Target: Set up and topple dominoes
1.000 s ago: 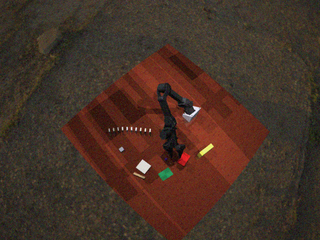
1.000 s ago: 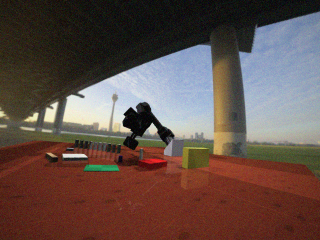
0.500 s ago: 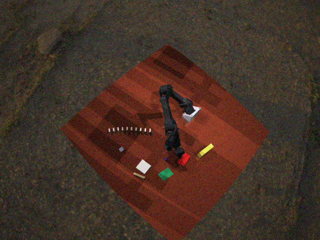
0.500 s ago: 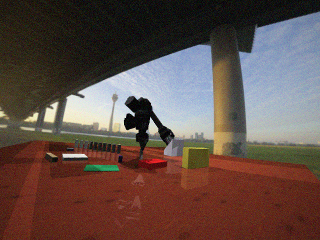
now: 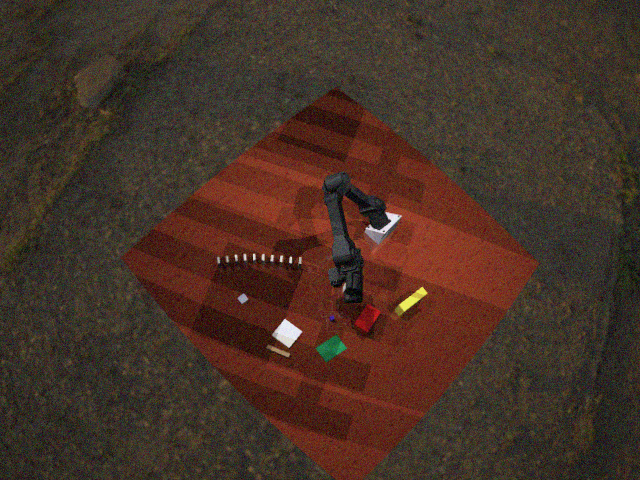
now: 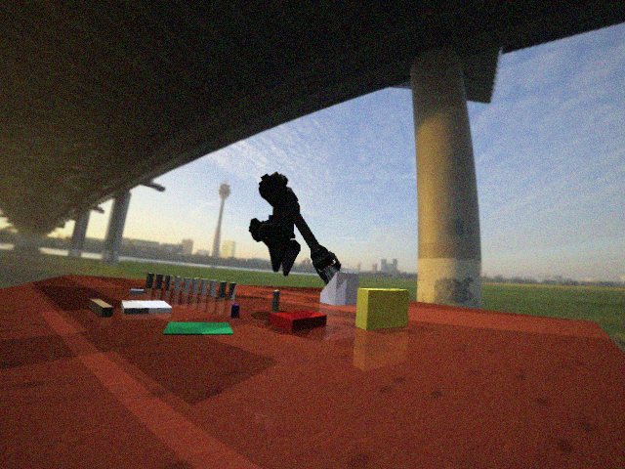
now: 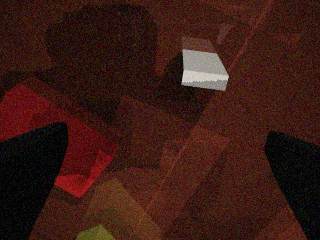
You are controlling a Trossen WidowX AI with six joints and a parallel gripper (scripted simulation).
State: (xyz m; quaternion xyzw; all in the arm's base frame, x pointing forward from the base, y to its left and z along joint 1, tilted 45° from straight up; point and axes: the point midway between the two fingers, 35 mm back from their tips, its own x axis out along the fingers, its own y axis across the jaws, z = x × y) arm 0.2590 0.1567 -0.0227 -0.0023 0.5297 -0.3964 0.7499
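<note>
Now: gripper tip 11 cm short of the purple piece, 8 cm above it and 4 cm to the right of it. From my gripper tip the other things lie so: green tile: 18 cm ahead, 13 cm to the left, 9 cm below; then red block: 12 cm to the left, 8 cm below; then yellow block: 18 cm to the left, 16 cm behind, 5 cm below.
</note>
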